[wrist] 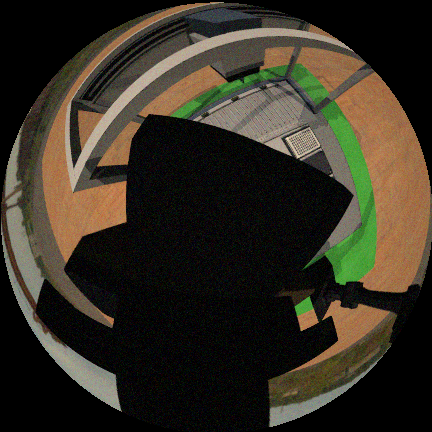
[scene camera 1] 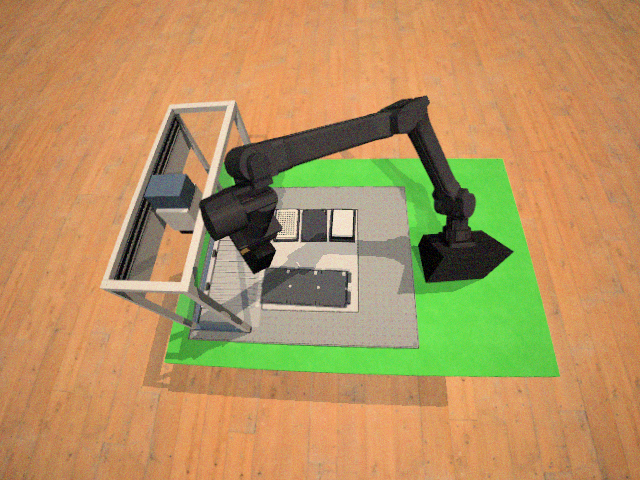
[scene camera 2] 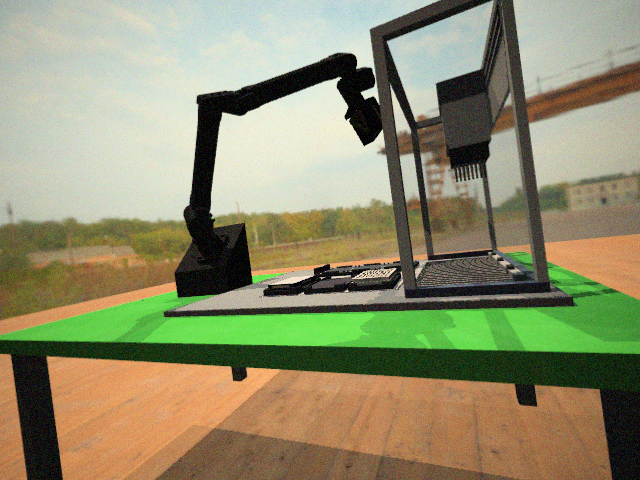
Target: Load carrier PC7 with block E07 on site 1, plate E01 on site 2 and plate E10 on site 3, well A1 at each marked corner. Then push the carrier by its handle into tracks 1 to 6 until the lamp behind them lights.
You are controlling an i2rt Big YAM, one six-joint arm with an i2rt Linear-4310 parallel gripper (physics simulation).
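Where they show: gripper, between the fingertips: [scene camera 1: 247,246] [scene camera 2: 374,131]; arm's base, origin of its link: [wrist: 327,291] [scene camera 1: 456,241] [scene camera 2: 213,249].
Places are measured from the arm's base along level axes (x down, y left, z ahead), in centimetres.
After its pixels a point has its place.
Observation:
My gripper [scene camera 1: 261,262] [scene camera 2: 368,130] {y 12.7, x -31.8, z 59.7 cm} hangs high beside the frame's near post, above the left end of the grey deck. It is shut on a black block [wrist: 225,201] that fills most of the wrist view and hides the fingertips. The dark carrier [scene camera 1: 320,295] {y 11.7, x 12.7, z 46.6 cm} lies flat on a pale pad near the front, its sites bare. Behind it stands a row: a white-welled plate [scene camera 1: 287,223] {y -18.0, x 11.4, z 58.5 cm} [scene camera 2: 374,276] {y -22.7, x 11.2, z 59.5 cm} [wrist: 301,141] {y -17.3, x 11.5, z 59.4 cm}, a dark plate [scene camera 1: 314,224] {y -17.3, x 12.6, z 47.8 cm} [scene camera 2: 330,284] {y -20.1, x 12.6, z 48.2 cm} and a white plate [scene camera 1: 342,223] {y -16.0, x 11.2, z 36.8 cm} [scene camera 2: 289,281] {y -18.8, x 11.1, z 36.8 cm}.
A tall grey frame [scene camera 1: 207,106] {y -33.7, x -34.1, z 75.0 cm} [scene camera 2: 392,154] {y -35.0, x -11.7, z 67.6 cm} [wrist: 160,76] {y 7.8, x -34.0, z 70.0 cm} stands over the ribbed tracks [scene camera 1: 232,281] {y 4.1, x 13.8, z 79.7 cm} [scene camera 2: 465,269] [wrist: 257,112] {y -10.6, x 13.6, z 77.6 cm}. A pipetting head [scene camera 1: 168,189] {y -5.3, x -32.2, z 82.3 cm} [scene camera 2: 465,118] hangs inside it. The arm's base [scene camera 1: 460,252] {y 7.1, x -6.8, z 2.4 cm} [scene camera 2: 211,263] {y -4.8, x 4.6, z 2.0 cm} sits at the right on the green table [scene camera 1: 490,335] {y 28.9, x 15.0, z -10.1 cm}.

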